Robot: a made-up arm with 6 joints.
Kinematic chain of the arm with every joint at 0, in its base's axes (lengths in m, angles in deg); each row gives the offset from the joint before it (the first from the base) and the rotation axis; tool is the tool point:
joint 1: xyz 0 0 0.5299 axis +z
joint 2: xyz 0 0 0 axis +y
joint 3: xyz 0 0 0.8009 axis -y
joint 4: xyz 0 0 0 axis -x
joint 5: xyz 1.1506 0 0 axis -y
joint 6: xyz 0 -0.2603 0 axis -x
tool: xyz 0 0 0
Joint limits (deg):
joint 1: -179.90..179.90
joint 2: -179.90..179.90
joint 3: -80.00..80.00
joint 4: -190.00..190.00
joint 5: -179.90..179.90
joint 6: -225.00..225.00
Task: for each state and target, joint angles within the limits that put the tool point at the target. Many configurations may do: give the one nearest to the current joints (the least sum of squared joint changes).
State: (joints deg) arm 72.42 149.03 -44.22 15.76 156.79 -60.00
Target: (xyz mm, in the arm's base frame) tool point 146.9 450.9 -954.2
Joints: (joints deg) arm 99.53 116.94 5.33 32.50 156.79 -60.00
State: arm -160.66 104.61 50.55 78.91 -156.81 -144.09
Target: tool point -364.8 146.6 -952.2
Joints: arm -179.90 117.09 -0.80 55.55 -156.81 -144.09
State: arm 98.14 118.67 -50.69 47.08 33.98 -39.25
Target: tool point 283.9 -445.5 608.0
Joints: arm 100.61 153.26 -78.16 40.82 33.98 -39.25
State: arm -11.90 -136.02 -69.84 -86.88 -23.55 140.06
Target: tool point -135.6 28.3 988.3
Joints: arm -13.24 -149.58 -59.92 -89.23 -23.55 140.06
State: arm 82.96 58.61 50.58 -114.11 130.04 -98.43
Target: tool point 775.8 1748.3 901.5
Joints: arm 60.59 67.58 80.00 -134.54 130.04 -98.43
